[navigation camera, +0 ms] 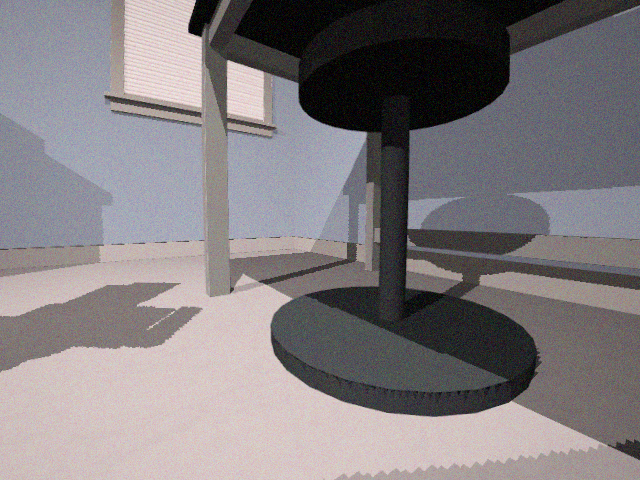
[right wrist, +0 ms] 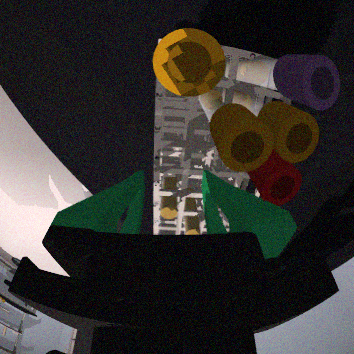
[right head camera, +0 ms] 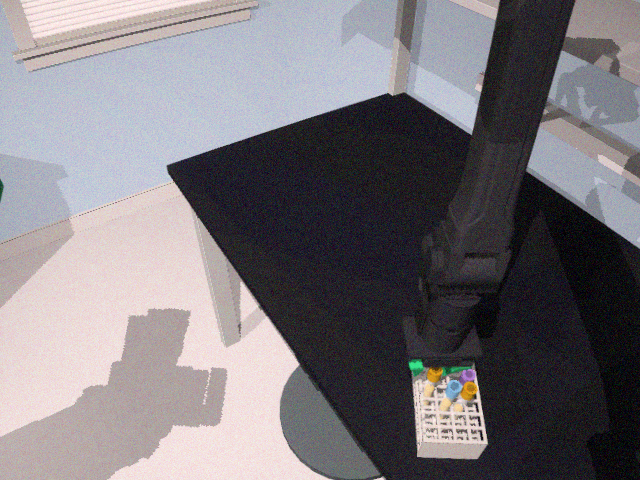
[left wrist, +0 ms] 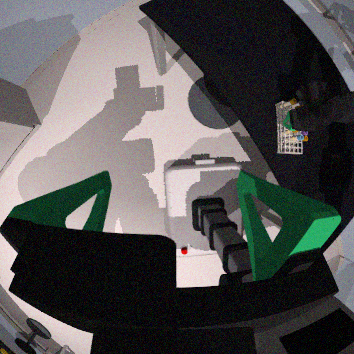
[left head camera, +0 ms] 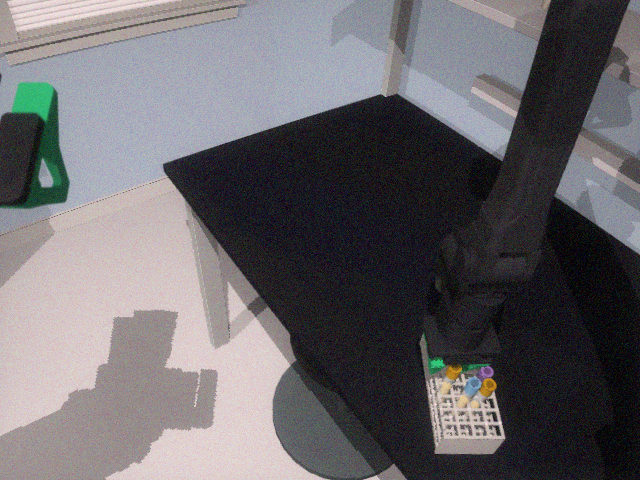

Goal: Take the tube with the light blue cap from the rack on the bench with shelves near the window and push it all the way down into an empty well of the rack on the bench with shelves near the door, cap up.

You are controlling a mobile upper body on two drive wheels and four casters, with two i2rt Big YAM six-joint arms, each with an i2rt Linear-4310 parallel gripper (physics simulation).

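Places are measured from the left arm's base along level axes (x ahead, y up, z right), in metres.
Pixels of known places: left gripper, fingertip midpoint: (left wrist: 173, 177); right gripper, fingertip midpoint: (right wrist: 172, 177) (right head camera: 428, 372) (left wrist: 287, 123) (left head camera: 443, 370).
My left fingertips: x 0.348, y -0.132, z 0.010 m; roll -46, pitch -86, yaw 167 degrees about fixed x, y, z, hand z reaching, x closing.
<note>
For each thing: its top centre in the pictures, then the offset to it from my left fingertips. "spot": a spot on its surface instead. Level surfaces: height alone.
- tube with the light blue cap, middle of its top: (right head camera: 454, 385) (left head camera: 474, 382) dx +0.073, dy -0.397, dz +0.455 m
- white rack, middle of its top: (right wrist: 211, 185) (right head camera: 448, 380) (left head camera: 463, 377) (left wrist: 292, 127) dx +0.116, dy -0.459, dz +0.468 m
- black bench, its level: dy -0.516 m
- orange-capped tube, middle of its top: (right head camera: 469, 386) (left head camera: 488, 382) dx +0.072, dy -0.397, dz +0.476 m
- purple-capped tube, middle of its top: (right head camera: 467, 372) (left head camera: 485, 369) dx +0.093, dy -0.397, dz +0.478 m
- round stool, surface spot: (navigation camera: 403, 77) spot: dx +0.379, dy -0.845, dz +0.371 m
- window, surface spot: (left head camera: 124, 12) spot: dx +1.549, dy -0.427, dz -0.379 m
The tube with the light blue cap (left head camera: 472, 384) (right head camera: 453, 388) stands cap up in the white rack (left head camera: 469, 446) (right head camera: 451, 450) (right wrist: 171, 105) on the black bench (left head camera: 289, 206) (right head camera: 299, 201). An orange-capped tube (left head camera: 487, 387) (right head camera: 468, 390) and a purple-capped tube (left head camera: 485, 372) (right head camera: 468, 376) stand beside it. My right gripper (left head camera: 457, 365) (right wrist: 172, 177) is partly open and empty, pointing down over the rack, behind the light blue cap in the head views. The right wrist view does not show that cap. My left gripper (left wrist: 173, 177) is wide open and empty, away from the bench. The other rack is not visible.
Orange (right wrist: 189, 61), purple (right wrist: 307, 81) and red (right wrist: 280, 180) caps rise near the right fingers. A round stool (navigation camera: 403, 77) stands partly under the bench, its base (navigation camera: 361, 356) on the floor. Shelf posts (left head camera: 397, 51) rise at the bench's back. A window (left head camera: 124, 12) is at upper left.
</note>
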